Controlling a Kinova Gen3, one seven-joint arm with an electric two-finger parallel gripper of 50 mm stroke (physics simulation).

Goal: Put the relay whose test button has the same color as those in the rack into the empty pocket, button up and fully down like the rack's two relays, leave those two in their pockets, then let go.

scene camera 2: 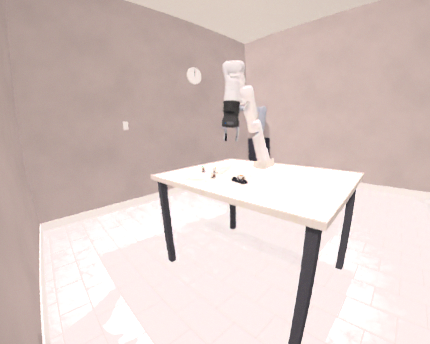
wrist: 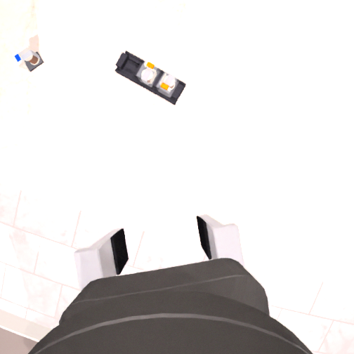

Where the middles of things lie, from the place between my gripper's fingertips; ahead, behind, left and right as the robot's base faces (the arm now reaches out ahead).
Labels:
My hand is 150 mm past the black rack (wrist: 127,64), 90 mm to the left of it and 240 mm above it.

